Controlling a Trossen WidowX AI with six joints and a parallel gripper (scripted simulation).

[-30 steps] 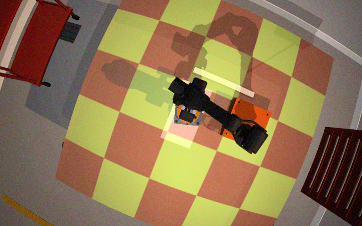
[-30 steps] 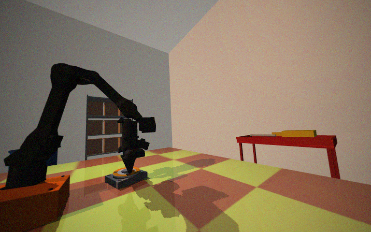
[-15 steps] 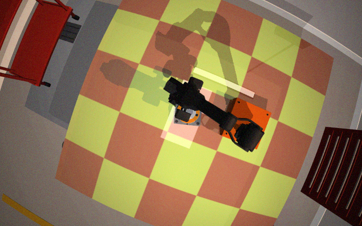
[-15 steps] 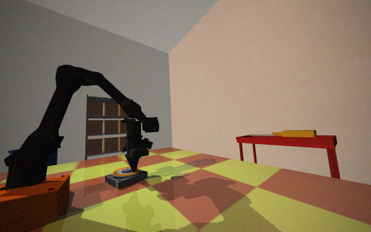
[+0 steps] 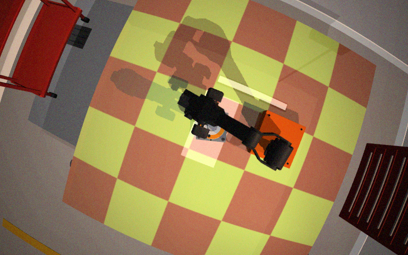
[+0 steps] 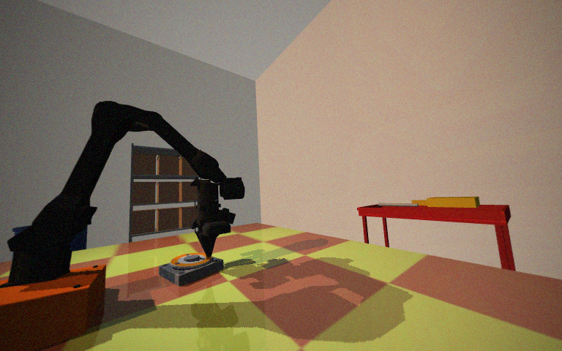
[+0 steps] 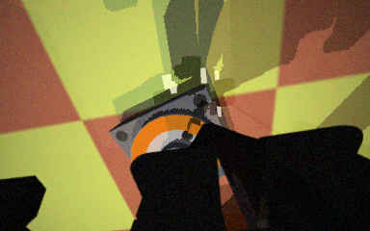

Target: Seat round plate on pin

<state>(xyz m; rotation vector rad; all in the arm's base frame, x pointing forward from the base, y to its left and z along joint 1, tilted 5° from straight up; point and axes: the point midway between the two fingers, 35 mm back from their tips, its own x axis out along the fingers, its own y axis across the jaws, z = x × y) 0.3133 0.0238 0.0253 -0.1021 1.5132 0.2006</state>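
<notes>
Right now the plate is 2 cm behind my gripper tip and 2 cm to the left of it. From my gripper tip the other things lie so: grey square base (4 cm behind, 3 cm to the left, 2 cm below).
</notes>
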